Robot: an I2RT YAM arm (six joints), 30 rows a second.
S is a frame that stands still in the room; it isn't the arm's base.
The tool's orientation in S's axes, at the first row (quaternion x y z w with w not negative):
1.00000 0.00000 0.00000 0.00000
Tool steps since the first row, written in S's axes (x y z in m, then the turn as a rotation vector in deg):
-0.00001 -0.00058 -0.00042 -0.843 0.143 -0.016
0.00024 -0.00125 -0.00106 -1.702 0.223 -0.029
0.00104 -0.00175 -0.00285 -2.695 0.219 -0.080
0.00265 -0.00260 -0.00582 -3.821 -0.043 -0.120
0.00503 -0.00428 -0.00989 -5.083 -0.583 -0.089
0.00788 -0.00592 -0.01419 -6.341 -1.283 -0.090
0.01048 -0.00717 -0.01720 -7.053 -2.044 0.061
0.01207 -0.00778 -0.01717 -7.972 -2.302 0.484
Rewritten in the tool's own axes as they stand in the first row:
-0.00001 0.00058 0.00042 -0.843 -0.143 0.016
0.00024 0.00125 0.00106 -1.702 -0.223 0.029
0.00104 0.00175 0.00285 -2.695 -0.219 0.080
0.00265 0.00260 0.00582 -3.821 0.043 0.120
0.00503 0.00428 0.00989 -5.083 0.583 0.089
0.00788 0.00592 0.01419 -6.341 1.283 0.090
0.01048 0.00717 0.01720 -7.053 2.044 -0.061
0.01207 0.00778 0.01717 -7.972 2.302 -0.484

